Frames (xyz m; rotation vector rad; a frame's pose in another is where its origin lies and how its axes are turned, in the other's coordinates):
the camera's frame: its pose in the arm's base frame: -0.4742 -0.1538 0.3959 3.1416 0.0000 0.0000
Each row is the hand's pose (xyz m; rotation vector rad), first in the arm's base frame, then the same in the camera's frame.
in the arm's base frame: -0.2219 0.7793 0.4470 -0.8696 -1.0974 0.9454
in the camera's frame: 0.2523 -0.9331 -0.0511 1.6915 -1.0661 -1.2375
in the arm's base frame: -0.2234 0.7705 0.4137 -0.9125 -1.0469 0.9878
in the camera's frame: 0.2508 -0.9243 -0.0178 1.6632 -1.1021 -1.1680
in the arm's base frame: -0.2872 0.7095 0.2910 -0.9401 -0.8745 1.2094
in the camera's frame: 0.1870 -0.8633 0.1049 1.5996 -1.3319 -0.9631
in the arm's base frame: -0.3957 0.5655 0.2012 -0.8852 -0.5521 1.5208
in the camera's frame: 0.0785 -0.7193 0.1947 1.5409 -1.6760 -0.6085
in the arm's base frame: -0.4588 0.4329 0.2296 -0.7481 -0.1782 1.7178
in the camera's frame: 0.0154 -0.5867 0.1663 1.5470 -1.9376 -0.2010
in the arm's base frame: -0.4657 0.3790 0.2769 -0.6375 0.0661 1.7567
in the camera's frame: 0.0085 -0.5328 0.1190 1.5968 -2.0325 0.0765
